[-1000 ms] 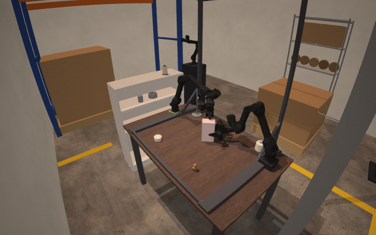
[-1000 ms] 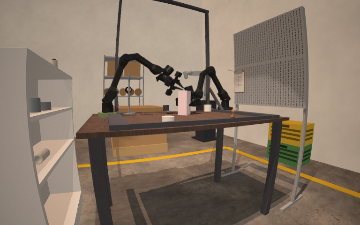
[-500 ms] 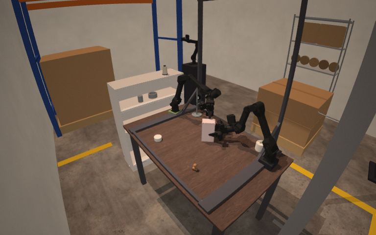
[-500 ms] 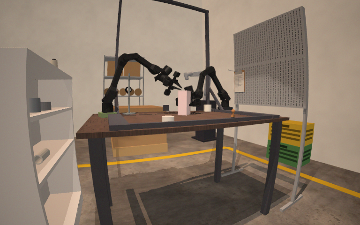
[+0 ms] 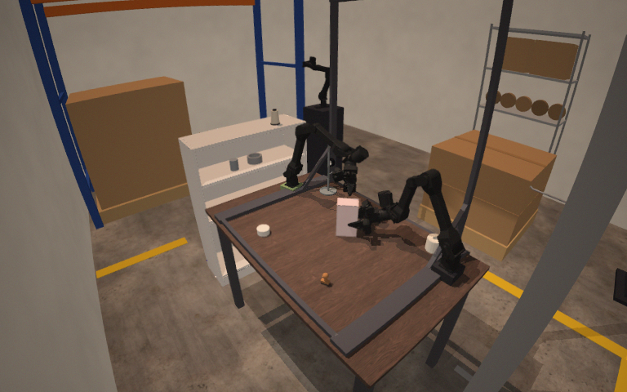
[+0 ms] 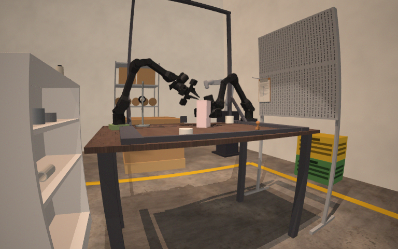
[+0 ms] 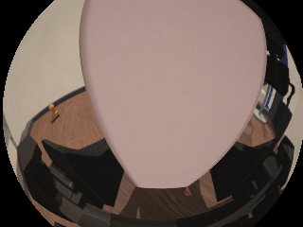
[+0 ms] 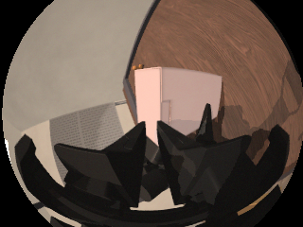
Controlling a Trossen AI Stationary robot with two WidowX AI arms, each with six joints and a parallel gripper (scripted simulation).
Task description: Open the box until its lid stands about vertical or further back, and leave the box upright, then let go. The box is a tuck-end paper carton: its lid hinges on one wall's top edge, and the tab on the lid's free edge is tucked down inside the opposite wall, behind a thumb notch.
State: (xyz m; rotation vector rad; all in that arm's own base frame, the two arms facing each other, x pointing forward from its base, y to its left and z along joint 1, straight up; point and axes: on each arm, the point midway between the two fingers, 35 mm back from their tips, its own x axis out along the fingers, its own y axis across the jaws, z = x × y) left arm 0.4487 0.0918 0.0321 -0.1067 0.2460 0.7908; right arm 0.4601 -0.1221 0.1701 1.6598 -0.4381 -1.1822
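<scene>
Right now my left hand is 30 mm to the left of the pale pink carton, 30 mm below it and 30 mm short of it.
</scene>
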